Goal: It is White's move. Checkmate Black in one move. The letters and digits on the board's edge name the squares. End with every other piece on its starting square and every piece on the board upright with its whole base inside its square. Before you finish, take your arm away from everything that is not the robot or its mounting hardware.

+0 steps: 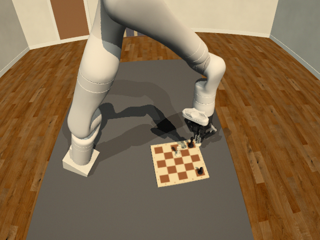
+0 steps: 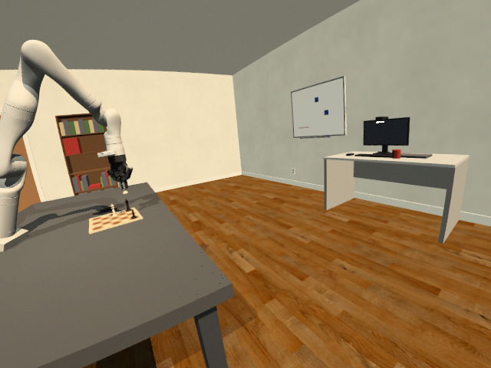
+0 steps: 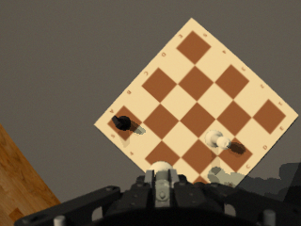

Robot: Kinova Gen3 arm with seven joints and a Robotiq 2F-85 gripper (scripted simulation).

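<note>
My hand is 120 mm above the black king, 80 mm to the right of it and 20 mm past it. From my hand the other things lie so: chessboard (150 mm below, 70 mm behind, 10 mm to the right); then small white piece (10 mm below); then tall white piece (120 mm below, 80 mm behind, 20 mm to the left).
</note>
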